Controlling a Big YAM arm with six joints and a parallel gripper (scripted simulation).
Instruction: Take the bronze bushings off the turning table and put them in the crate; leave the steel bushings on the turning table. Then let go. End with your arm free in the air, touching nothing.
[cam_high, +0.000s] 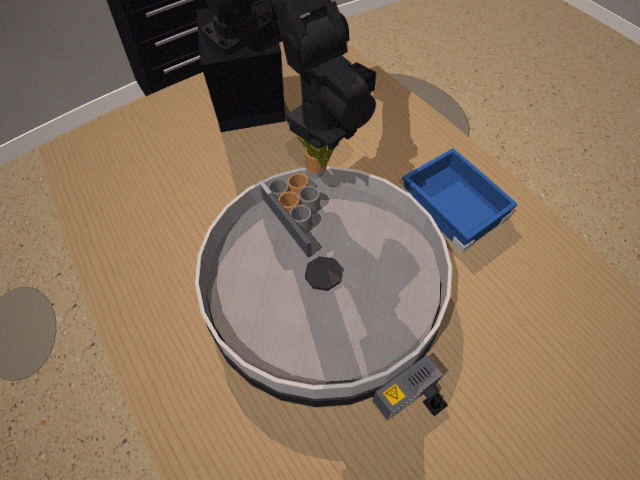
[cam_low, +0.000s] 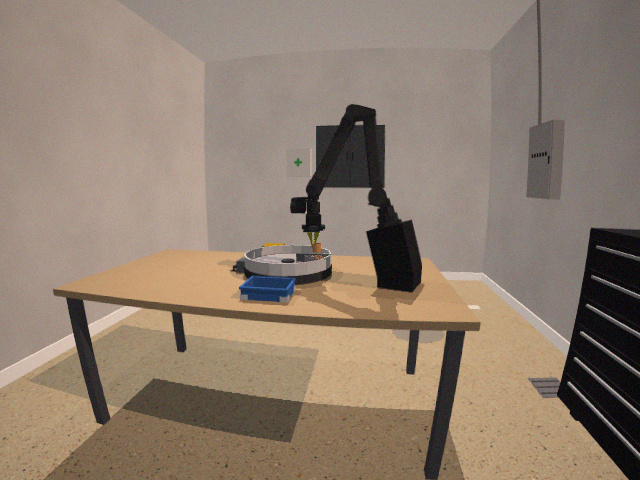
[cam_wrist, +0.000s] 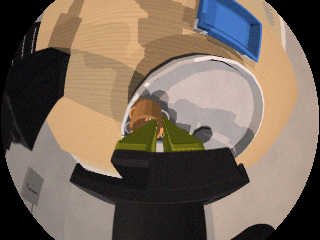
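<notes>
My hand is 210 mm to the right of the crate, 180 mm short of it and 130 mm above it. The rest, counted from my hand: grey turning table (120 mm to the right, 120 mm ahead, 100 mm below).
</notes>
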